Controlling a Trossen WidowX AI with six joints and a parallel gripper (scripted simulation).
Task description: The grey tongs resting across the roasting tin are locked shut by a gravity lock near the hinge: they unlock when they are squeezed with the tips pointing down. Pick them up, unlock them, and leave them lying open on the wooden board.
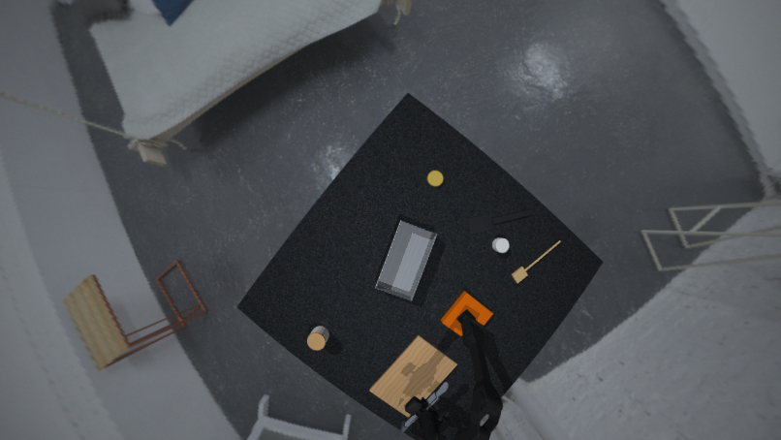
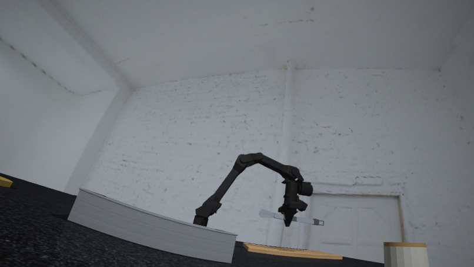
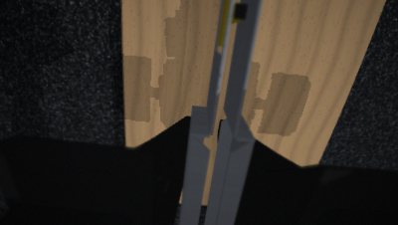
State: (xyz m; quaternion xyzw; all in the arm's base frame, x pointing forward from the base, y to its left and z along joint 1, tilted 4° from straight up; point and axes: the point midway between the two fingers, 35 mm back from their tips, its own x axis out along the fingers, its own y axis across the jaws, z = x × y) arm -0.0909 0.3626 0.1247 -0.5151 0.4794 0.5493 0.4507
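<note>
Now: gripper tip 40 mm short of the wooden board, 10 mm to the right of it and 110 mm above it. Round my gripper tip: pale block (490 mm ahead, 170 mm to the left, 80 mm below); white cylinder (230 mm ahead, 700 mm to the right, 100 mm below); grey roasting tin (480 mm ahead, 350 mm to the right, 90 mm below).
</note>
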